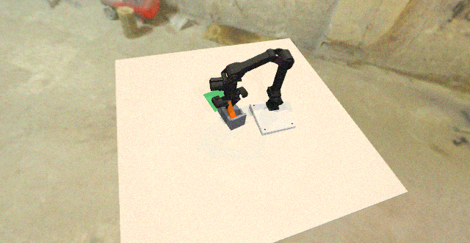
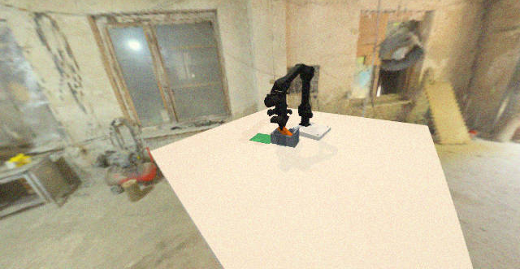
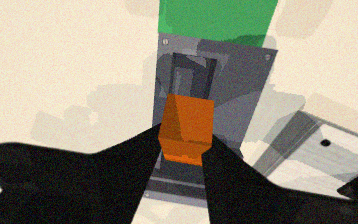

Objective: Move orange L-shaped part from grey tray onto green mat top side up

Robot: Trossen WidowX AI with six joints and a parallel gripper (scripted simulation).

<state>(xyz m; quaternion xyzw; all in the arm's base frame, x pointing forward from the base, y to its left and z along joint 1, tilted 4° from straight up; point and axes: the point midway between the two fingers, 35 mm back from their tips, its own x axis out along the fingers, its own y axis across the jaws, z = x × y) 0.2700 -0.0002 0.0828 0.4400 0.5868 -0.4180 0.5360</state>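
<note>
The green mat lies 15 cm to the right of my gripper tip, 10 cm below it and 3 cm ahead of it. Also, from my gripper tip: orange L-shaped part (3 cm to the left, 3 cm below, 2 cm behind).
</note>
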